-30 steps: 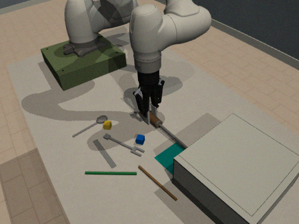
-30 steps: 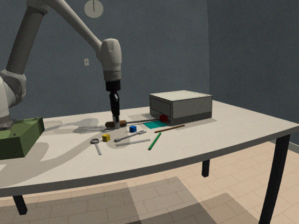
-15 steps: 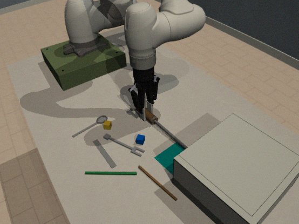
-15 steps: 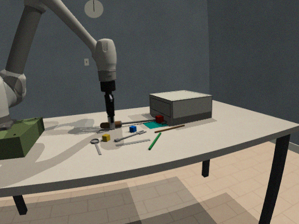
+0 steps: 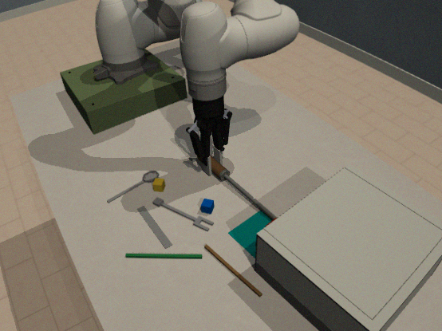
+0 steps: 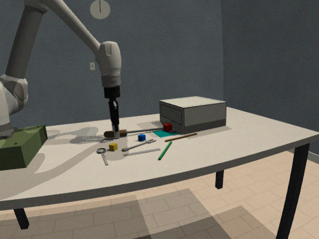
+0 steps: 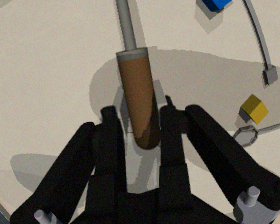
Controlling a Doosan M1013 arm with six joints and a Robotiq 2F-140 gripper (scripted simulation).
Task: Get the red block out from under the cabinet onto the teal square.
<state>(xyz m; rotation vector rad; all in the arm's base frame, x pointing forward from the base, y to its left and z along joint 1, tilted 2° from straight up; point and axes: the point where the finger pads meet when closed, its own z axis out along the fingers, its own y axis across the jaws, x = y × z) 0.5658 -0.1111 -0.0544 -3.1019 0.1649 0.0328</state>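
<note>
The yellow cube lies 14 cm to the right of my hand, 6 cm behind it and 3 cm below it. The rest, counted from my hand: blue cube (11 cm to the right, 9 cm ahead, 3 cm below); grey forked tool (16 cm to the right, 5 cm ahead, 3 cm below); grey spoon-like tool (16 cm to the right, 11 cm behind, 3 cm below).
</note>
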